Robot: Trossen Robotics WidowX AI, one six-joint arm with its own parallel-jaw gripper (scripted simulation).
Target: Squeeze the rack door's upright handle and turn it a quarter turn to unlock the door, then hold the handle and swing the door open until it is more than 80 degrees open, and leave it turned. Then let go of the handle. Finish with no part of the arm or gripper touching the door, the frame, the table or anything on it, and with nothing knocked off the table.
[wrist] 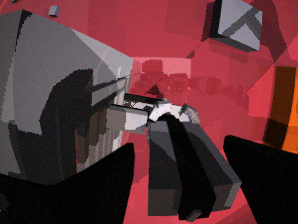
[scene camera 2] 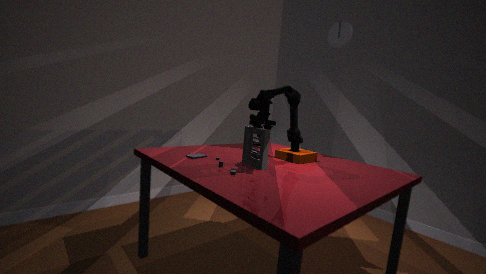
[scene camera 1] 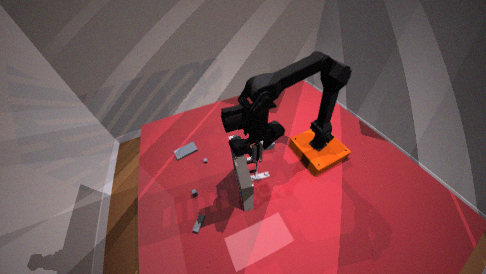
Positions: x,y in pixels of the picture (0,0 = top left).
Labels:
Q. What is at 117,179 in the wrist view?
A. My gripper.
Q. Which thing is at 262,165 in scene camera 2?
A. A grey rack.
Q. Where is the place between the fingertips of my gripper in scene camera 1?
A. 257,152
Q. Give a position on a grey rack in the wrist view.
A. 51,60

